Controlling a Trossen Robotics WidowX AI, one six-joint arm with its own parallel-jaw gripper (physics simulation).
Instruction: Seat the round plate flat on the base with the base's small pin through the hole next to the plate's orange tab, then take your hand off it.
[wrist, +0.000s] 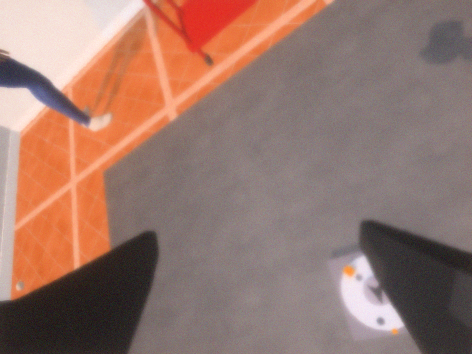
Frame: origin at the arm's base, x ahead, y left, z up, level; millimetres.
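Seen in the pictures: gripper, fingertip midpoint: (258, 236).
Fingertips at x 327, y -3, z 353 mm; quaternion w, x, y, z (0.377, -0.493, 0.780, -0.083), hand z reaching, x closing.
Note:
Pixels of each thing's top centre, then the offset from my fingertips to it. "*": a spot on its surface instead. Level surfaces: height alone.
- round white plate, top centre: (376, 291) dx -51, dy +18, dz -382 mm
- pale square base, surface spot: (337, 272) * dx -9, dy +66, dz -407 mm
- grey table top, surface height: dz -431 mm
The round white plate (359, 305) lies over the pale square base (337, 272) at the lower right of the wrist view. An orange tab shows at the plate's upper left edge, with a small dark spot next to it, and a smaller orange mark shows at its lower edge. The right finger hides the plate's right part. Whether the pin is through the hole and whether the plate is flat is too blurred to tell. My gripper (258, 236) is open, with its fingers wide apart and nothing between them; it appears well above the table, with the plate behind the right finger.
The grey table top (240, 175) fills the middle and right. A dark shadow lies on it at the upper right. Beyond the table's edge are an orange tiled floor (125, 112), a red cart (210, 22) at the top and a person's leg (52, 95) at the left.

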